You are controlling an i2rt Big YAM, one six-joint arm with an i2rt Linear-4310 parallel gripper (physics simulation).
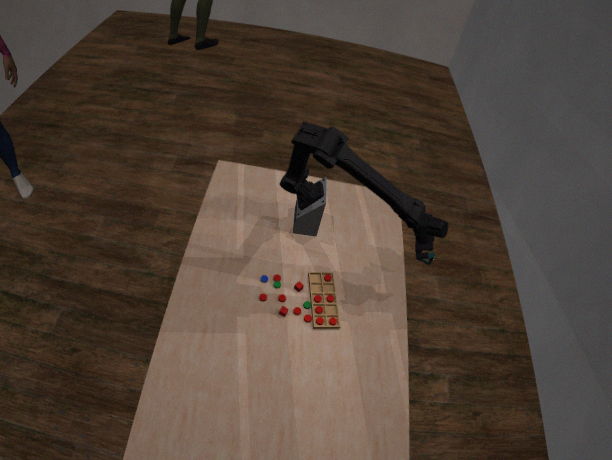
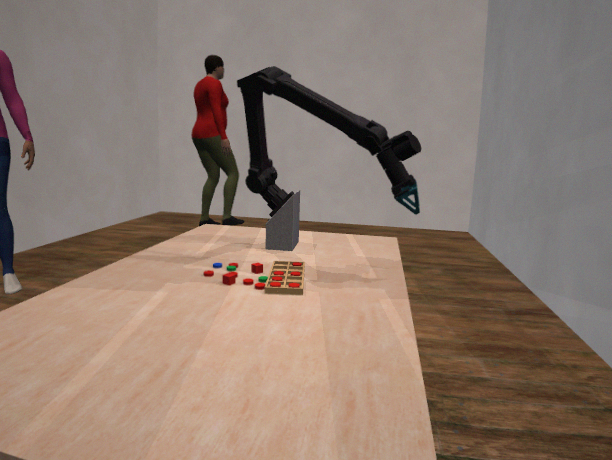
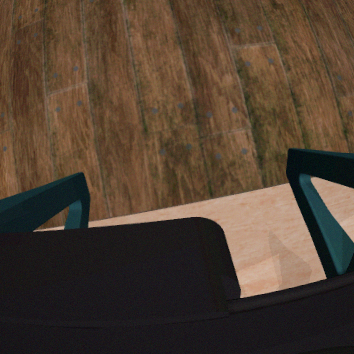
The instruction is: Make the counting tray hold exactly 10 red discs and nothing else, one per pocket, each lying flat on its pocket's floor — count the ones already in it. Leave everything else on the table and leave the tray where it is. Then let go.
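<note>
The tan counting tray (image 1: 326, 327) (image 2: 284, 291) has two columns of pockets. Red discs fill both pockets of the nearest row and of the middle row, the left pocket between those rows, and the right pocket of the farthest row. Bare pockets are the far left one, both in the second row from the back, and the right one in the second row from the front. Loose red discs (image 1: 277, 278) (image 1: 263, 297) (image 1: 282, 298) (image 1: 297, 311) (image 1: 308, 318) lie left of the tray. My gripper (image 1: 426, 258) (image 2: 417, 211) (image 3: 188, 172) is open and empty, high beyond the table's right edge.
A green disc (image 1: 307, 305) lies close to the tray's left side. Another green disc (image 1: 277, 284) and a blue disc (image 1: 264, 279) lie farther left. Two red cubes (image 1: 299, 286) (image 1: 283, 311) stand among the loose discs. The arm's grey base (image 2: 282, 235) stands behind the tray.
</note>
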